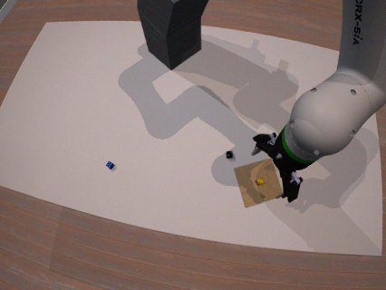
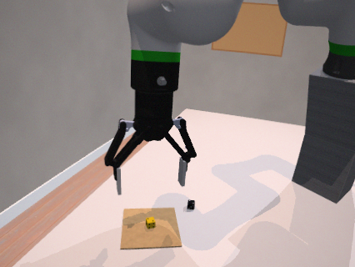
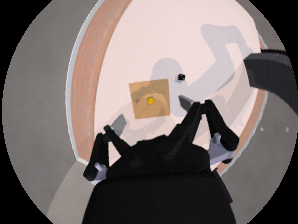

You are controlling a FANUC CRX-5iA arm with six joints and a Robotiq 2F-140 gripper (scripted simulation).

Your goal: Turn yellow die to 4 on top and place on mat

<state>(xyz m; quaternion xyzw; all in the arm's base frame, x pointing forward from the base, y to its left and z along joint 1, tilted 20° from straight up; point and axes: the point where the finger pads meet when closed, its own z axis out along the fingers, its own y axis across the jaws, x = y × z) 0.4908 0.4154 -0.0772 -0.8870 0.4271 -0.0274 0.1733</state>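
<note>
Right now my hand is 12 cm above the yellow die. Round my hand: black die 12 cm to the right, 12 cm below, 7 cm behind; then blue die 51 cm to the right, 12 cm below, 7 cm ahead; then brown mat 13 cm below.
</note>
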